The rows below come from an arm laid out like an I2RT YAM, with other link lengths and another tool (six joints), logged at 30 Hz.
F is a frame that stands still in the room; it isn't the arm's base.
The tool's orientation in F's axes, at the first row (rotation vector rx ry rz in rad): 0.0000, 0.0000, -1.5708
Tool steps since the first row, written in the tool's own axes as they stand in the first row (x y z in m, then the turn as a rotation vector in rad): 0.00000, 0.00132, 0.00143, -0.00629, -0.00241, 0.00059; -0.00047, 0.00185, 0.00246, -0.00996, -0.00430, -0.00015; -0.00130, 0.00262, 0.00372, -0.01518, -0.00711, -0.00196; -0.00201, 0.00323, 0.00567, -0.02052, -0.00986, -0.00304; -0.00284, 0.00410, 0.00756, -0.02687, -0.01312, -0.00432; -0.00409, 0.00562, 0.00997, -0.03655, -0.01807, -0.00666; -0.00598, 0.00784, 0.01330, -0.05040, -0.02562, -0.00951; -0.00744, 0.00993, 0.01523, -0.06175, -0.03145, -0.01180; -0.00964, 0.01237, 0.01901, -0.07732, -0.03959, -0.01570; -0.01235, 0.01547, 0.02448, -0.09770, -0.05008, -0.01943; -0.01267, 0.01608, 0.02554, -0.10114, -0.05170, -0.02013
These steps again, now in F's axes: 0.00132, 0.00000, 0.00143, -0.00241, 0.00629, 0.00059; 0.00185, 0.00047, 0.00246, -0.00430, 0.00996, -0.00015; 0.00262, 0.00130, 0.00372, -0.00711, 0.01518, -0.00196; 0.00323, 0.00201, 0.00567, -0.00986, 0.02052, -0.00304; 0.00410, 0.00284, 0.00756, -0.01312, 0.02687, -0.00432; 0.00562, 0.00409, 0.00997, -0.01807, 0.03655, -0.00666; 0.00784, 0.00598, 0.01330, -0.02562, 0.05040, -0.00951; 0.00993, 0.00744, 0.01523, -0.03145, 0.06175, -0.01180; 0.01237, 0.00964, 0.01901, -0.03959, 0.07732, -0.01570; 0.01547, 0.01235, 0.02448, -0.05008, 0.09770, -0.01943; 0.01608, 0.01267, 0.02554, -0.05170, 0.10114, -0.02013
